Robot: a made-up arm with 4 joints.
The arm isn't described. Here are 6 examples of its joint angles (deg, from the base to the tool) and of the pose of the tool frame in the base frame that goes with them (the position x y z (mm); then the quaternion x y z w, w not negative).
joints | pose
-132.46 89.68 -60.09 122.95 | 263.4 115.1 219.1 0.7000 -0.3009 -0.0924 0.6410
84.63 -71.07 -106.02 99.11 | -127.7 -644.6 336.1 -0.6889 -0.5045 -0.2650 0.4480
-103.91 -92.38 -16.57 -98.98 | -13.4 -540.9 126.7 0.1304 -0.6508 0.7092 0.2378
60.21 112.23 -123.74 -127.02 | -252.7 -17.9 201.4 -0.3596 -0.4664 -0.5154 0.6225
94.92 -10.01 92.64 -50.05 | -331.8 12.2 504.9 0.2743 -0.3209 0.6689 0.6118
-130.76 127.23 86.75 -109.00 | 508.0 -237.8 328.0 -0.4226 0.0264 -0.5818 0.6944
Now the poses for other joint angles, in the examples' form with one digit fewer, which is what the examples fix.
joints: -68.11 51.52 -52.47 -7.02
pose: 116 88 -42 -0.145 0.340 0.538 0.757
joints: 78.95 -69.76 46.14 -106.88
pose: -76 -407 490 0.509 -0.035 0.348 0.787
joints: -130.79 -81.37 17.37 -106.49
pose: -94 -487 -24 0.024 -0.705 0.654 0.273
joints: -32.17 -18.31 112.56 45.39
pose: 563 -265 193 0.585 -0.195 -0.583 0.529
